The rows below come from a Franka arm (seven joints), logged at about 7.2 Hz.
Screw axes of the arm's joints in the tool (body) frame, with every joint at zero. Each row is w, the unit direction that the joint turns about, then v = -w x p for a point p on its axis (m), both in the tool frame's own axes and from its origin. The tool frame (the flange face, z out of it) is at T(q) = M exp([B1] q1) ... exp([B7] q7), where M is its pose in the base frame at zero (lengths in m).
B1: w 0 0 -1 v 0 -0.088 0
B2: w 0 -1 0 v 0.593 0 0.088
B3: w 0 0 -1 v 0 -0.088 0
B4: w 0 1 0 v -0.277 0 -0.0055
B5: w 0 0 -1 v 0 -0.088 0
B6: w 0 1 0 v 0.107 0 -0.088
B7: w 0 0 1 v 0 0 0
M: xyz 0.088 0 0.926 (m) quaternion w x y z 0 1 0 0
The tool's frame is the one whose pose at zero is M.
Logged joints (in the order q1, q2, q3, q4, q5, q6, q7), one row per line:
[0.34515, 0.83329, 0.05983, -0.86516, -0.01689, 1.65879, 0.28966]
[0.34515, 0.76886, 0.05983, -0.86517, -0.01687, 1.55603, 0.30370]
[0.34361, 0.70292, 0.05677, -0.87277, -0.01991, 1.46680, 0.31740]
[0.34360, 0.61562, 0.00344, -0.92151, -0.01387, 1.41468, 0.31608]
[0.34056, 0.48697, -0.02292, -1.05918, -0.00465, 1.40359, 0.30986]
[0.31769, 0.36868, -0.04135, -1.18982, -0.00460, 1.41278, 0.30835]
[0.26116, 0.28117, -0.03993, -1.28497, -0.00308, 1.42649, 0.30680]
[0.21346, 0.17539, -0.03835, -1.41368, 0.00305, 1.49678, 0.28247]
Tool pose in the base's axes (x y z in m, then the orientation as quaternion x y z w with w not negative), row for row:
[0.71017, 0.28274, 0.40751, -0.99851, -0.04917, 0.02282, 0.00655]
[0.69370, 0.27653, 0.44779, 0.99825, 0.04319, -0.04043, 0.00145]
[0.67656, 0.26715, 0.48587, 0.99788, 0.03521, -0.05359, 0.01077]
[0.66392, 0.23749, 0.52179, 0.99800, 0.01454, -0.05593, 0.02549]
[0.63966, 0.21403, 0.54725, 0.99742, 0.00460, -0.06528, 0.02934]
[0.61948, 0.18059, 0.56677, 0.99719, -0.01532, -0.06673, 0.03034]
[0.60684, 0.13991, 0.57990, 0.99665, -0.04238, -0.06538, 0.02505]
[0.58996, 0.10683, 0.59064, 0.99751, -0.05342, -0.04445, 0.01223]
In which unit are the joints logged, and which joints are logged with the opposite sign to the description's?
The joints are logged in radians. Opposite sign: none.
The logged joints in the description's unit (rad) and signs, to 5 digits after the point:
[0.34515, 0.83329, 0.05983, -0.86516, -0.01689, 1.65879, 0.28966]
[0.34515, 0.76886, 0.05983, -0.86517, -0.01687, 1.55603, 0.30370]
[0.34361, 0.70292, 0.05677, -0.87277, -0.01991, 1.46680, 0.31740]
[0.34360, 0.61562, 0.00344, -0.92151, -0.01387, 1.41468, 0.31608]
[0.34056, 0.48697, -0.02292, -1.05918, -0.00465, 1.40359, 0.30986]
[0.31769, 0.36868, -0.04135, -1.18982, -0.00460, 1.41278, 0.30835]
[0.26116, 0.28117, -0.03993, -1.28497, -0.00308, 1.42649, 0.30680]
[0.21346, 0.17539, -0.03835, -1.41368, 0.00305, 1.49678, 0.28247]

